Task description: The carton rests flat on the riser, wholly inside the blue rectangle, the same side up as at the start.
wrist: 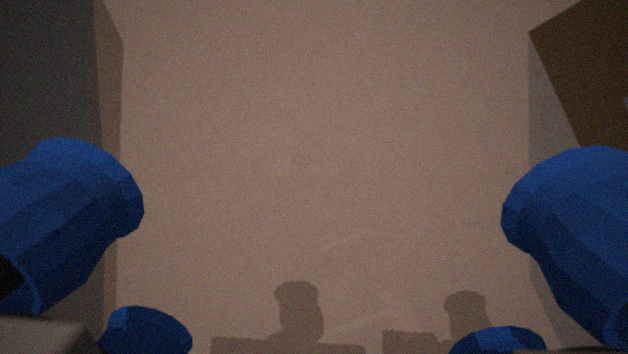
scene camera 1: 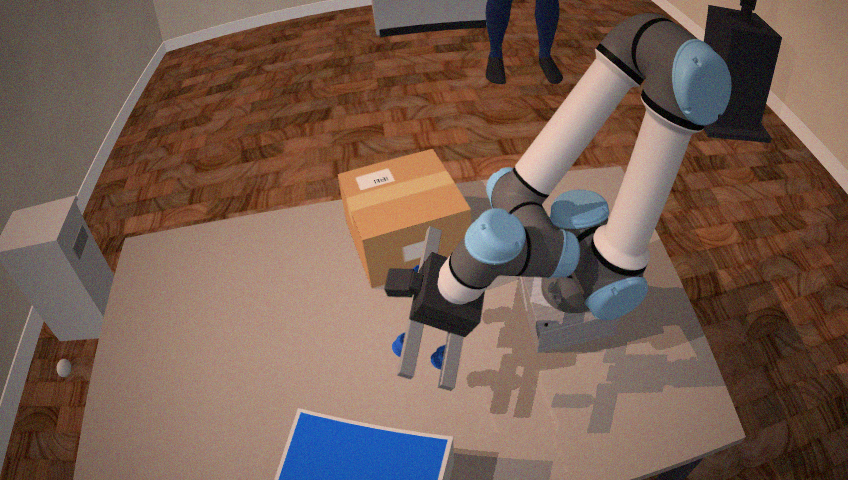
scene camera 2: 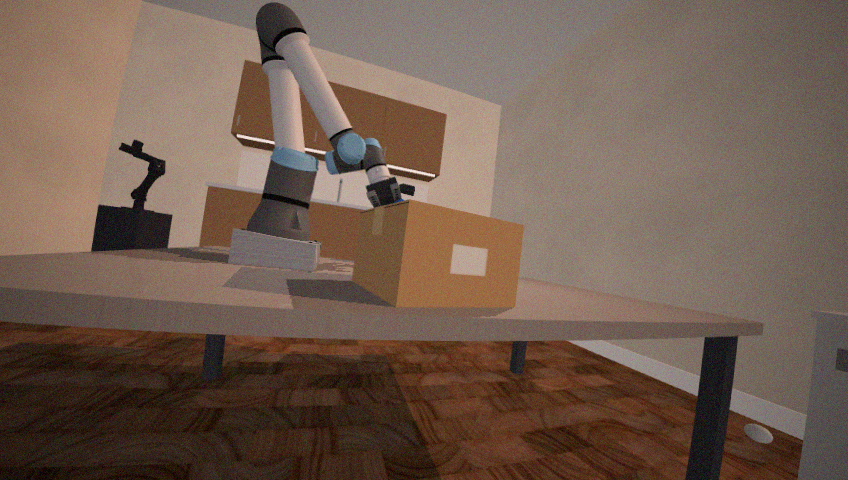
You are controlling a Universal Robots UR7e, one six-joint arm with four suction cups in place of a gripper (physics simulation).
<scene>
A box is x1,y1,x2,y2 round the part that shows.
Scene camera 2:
brown cardboard carton: [352,199,523,307], on the table
</scene>
